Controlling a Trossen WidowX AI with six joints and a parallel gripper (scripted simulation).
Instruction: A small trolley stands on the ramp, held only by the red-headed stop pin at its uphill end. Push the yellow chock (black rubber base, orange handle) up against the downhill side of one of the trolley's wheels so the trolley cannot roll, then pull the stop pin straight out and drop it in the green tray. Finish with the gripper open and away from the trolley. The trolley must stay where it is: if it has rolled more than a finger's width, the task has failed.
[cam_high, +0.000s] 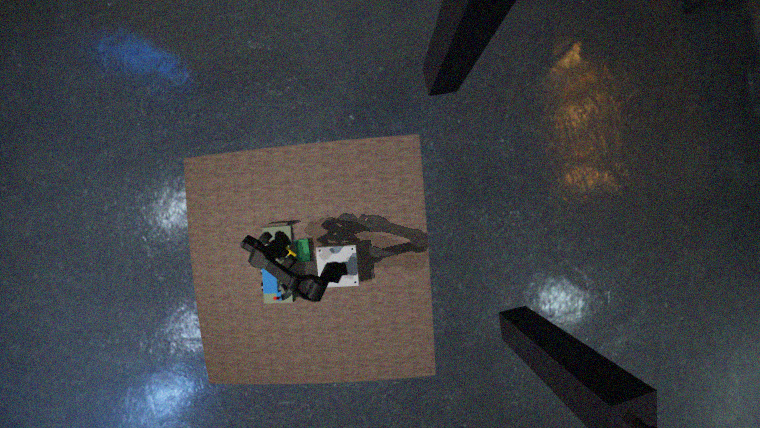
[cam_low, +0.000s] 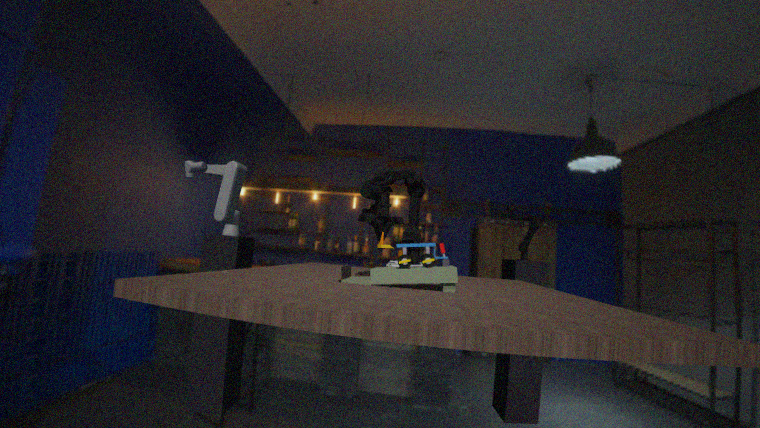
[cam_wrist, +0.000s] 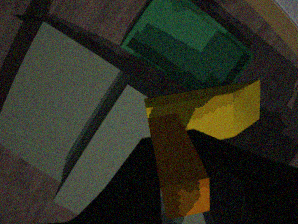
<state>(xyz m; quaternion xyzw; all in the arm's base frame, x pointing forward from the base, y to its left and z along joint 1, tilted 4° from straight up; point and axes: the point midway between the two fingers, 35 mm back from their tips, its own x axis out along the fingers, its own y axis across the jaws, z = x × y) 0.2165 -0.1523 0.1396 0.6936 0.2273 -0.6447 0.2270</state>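
Right now my gripper tip is 2 cm to the right of the yellow chock, 1 cm past it and 1 cm above it. From my gripper tip the other things lie so: blue trolley: 13 cm to the left, 10 cm ahead, 5 cm below; green tray: 16 cm below, 4 cm to the left, 4 cm behind; ramp: 13 cm to the left, 11 cm below, 10 cm ahead.
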